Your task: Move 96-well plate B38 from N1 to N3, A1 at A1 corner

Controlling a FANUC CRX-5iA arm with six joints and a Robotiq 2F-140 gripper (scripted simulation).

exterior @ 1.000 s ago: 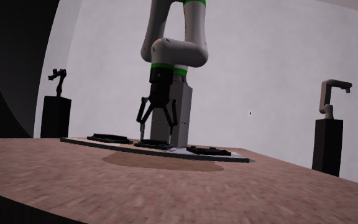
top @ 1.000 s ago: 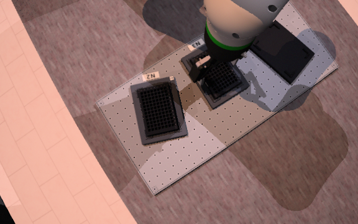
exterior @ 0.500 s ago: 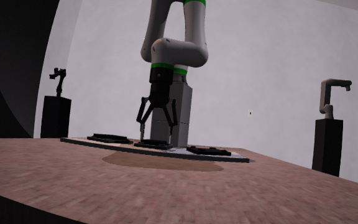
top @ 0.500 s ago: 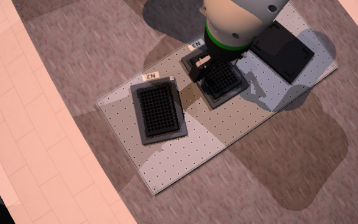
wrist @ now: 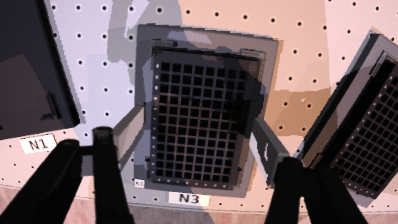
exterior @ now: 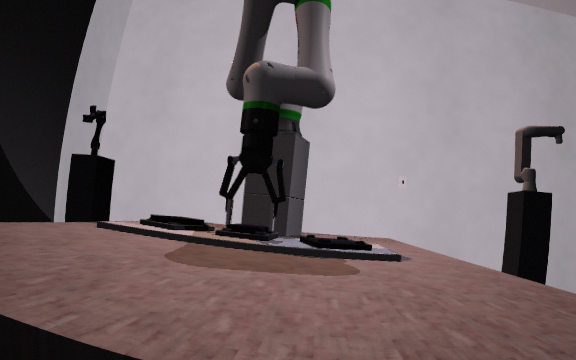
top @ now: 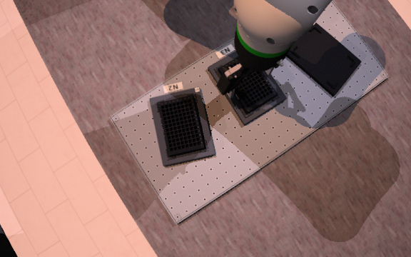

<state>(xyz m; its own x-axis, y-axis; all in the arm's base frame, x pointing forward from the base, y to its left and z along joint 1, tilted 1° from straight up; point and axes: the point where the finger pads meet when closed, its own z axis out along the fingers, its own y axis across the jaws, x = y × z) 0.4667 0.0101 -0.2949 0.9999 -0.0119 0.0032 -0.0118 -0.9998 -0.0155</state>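
Now: the landing nest N3 4 cm below my hand. Round my hand: A1 mark: 7 cm behind, 6 cm to the left, 3 cm below; then N2 label: 15 cm to the right, 9 cm behind, 4 cm below; then N3 label: 10 cm behind, 4 cm below.
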